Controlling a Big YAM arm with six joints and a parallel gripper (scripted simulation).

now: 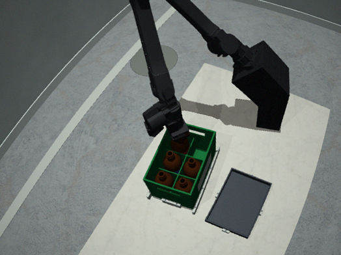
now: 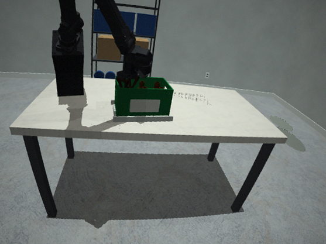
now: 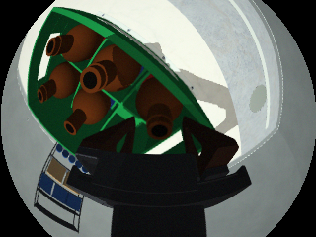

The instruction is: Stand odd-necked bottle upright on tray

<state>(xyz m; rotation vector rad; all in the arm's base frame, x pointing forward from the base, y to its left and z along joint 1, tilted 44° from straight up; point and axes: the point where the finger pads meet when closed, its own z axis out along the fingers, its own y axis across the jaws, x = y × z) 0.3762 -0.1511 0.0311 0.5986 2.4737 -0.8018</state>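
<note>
Now: the crate 80 mm ahead of my hand, 60 mm to the left of it and 70 mm below it. Also, from my hand: tray (80 mm ahead, 330 mm to the left, 140 mm below).
</note>
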